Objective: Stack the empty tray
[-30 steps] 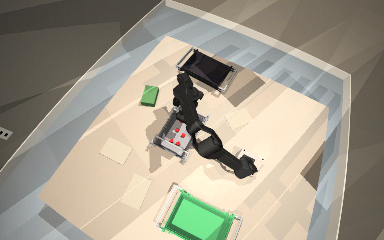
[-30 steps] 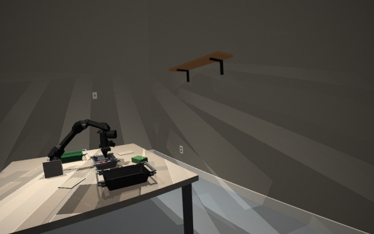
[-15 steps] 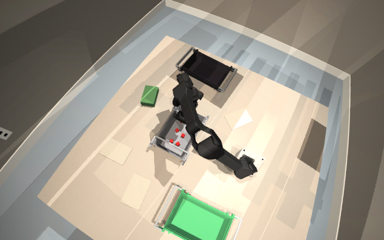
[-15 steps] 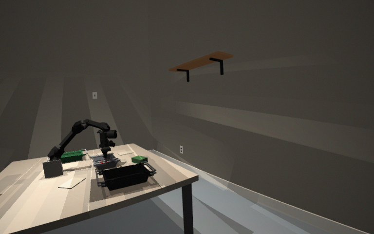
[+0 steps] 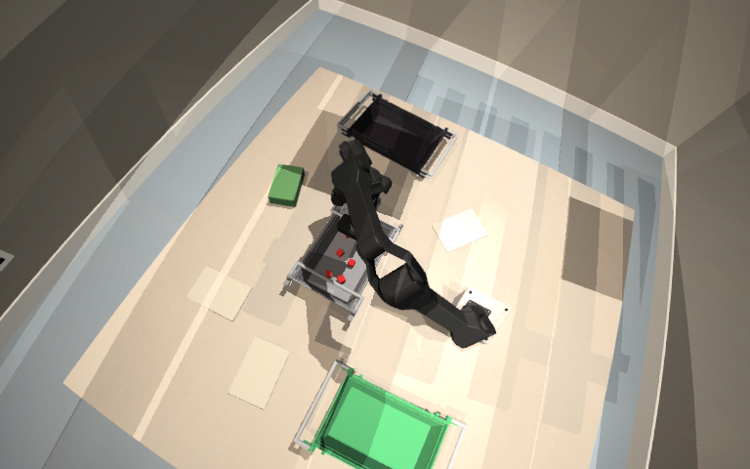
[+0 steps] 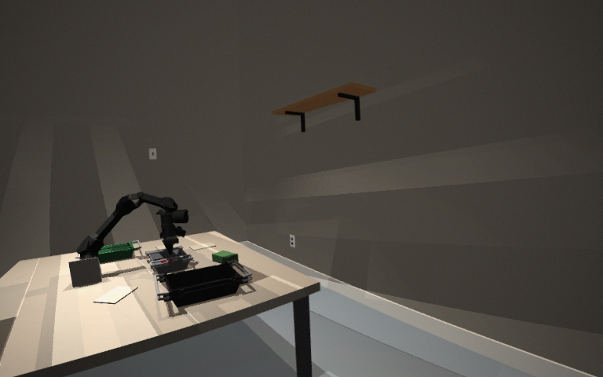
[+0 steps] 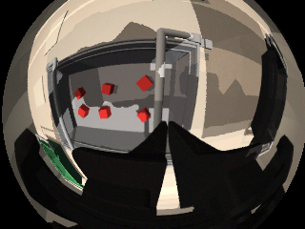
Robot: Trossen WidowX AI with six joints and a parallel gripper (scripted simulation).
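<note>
My gripper tip is now 29 cm past the green tray, 45 cm to the right of it and 4 cm above it. Round my gripper tip: green block: 27 cm ahead, 2 cm to the right, 7 cm below.
</note>
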